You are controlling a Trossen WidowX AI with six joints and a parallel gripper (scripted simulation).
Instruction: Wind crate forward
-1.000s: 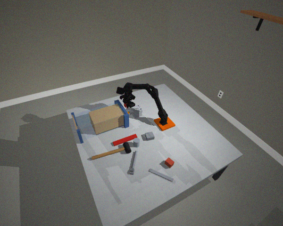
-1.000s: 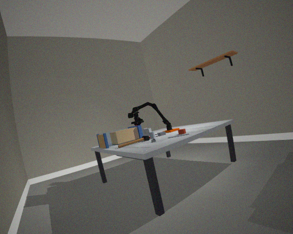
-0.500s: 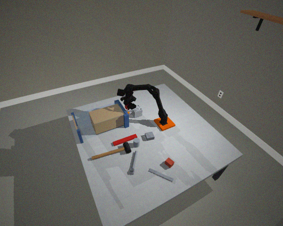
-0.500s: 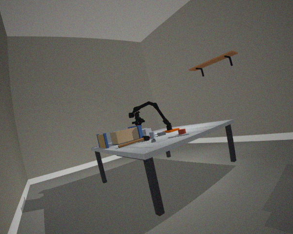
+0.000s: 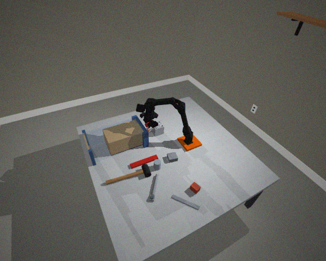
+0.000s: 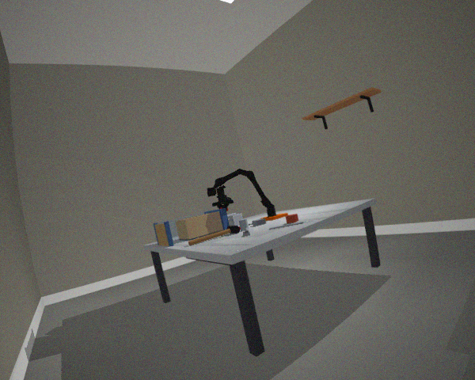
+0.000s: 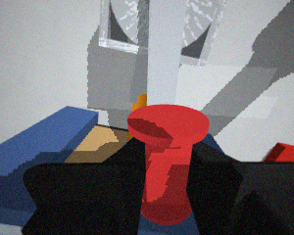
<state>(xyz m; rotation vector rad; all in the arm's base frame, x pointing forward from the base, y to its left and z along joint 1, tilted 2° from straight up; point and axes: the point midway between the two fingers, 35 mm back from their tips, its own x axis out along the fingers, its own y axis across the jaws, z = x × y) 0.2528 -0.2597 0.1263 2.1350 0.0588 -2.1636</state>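
My gripper tip is now 20 mm below the red knob. Round my gripper tip: red bar: 230 mm to the left, 180 mm ahead, 110 mm below; grey winch: 120 mm behind, 80 mm below, 10 mm to the right; grey crank arm: 40 mm behind, 10 mm below.
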